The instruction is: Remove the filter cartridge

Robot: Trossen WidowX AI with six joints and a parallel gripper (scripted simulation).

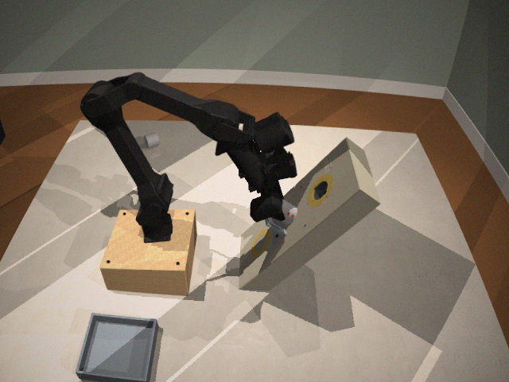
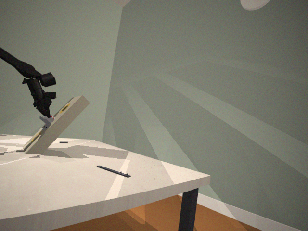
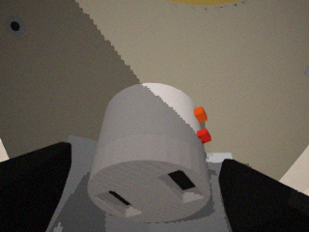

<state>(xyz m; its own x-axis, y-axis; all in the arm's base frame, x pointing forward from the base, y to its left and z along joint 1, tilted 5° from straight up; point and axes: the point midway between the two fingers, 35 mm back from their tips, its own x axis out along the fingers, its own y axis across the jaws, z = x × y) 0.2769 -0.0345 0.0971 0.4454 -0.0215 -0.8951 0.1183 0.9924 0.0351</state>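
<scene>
The grey flap is 40 mm below my gripper tip and 10 mm behind it. Also, from my gripper tip: dark grey tray: 370 mm behind, 240 mm to the right, 170 mm below; beige service panel: 40 mm ahead, 20 mm below, 10 mm to the right; round filter cartridge: right at my gripper tip.
</scene>
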